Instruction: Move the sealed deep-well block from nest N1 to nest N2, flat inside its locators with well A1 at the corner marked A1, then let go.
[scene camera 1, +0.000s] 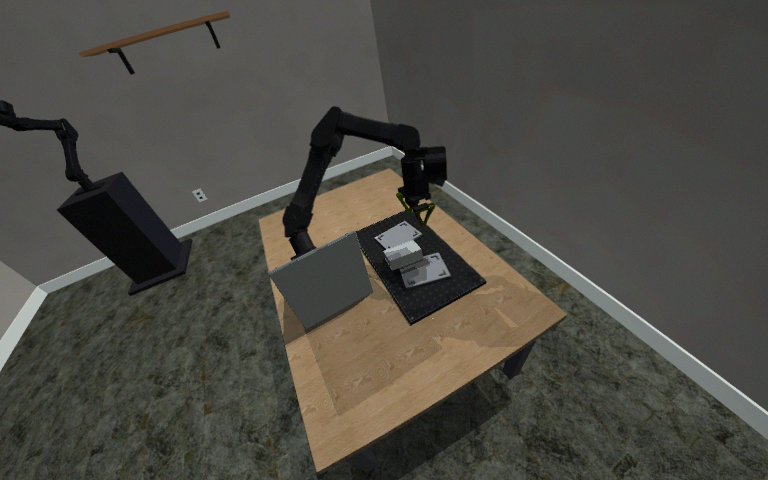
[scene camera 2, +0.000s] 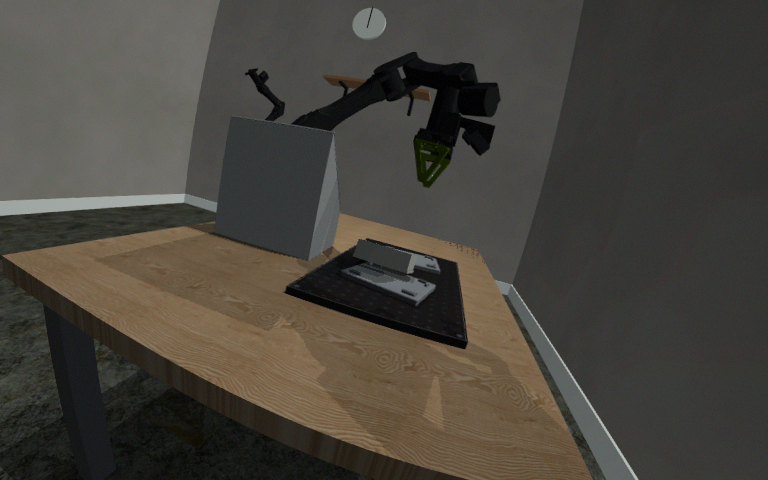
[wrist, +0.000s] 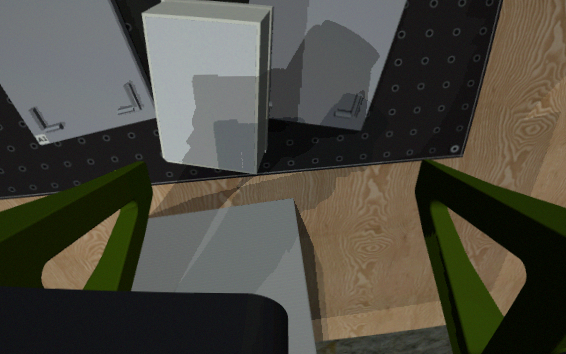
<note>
My gripper (scene camera 2: 423, 184) is open, holding nothing. Also in view: a pale grey block (scene camera 1: 396, 257). Also in view: a grey nest plate (scene camera 2: 411, 290).
The pale grey block also shows in the wrist view (wrist: 210, 74). My gripper shows as well in scene camera 1 (scene camera 1: 416, 218) and in the wrist view (wrist: 283, 175). The grey nest plate shows as well in scene camera 1 (scene camera 1: 432, 268) and in the wrist view (wrist: 325, 69).
</note>
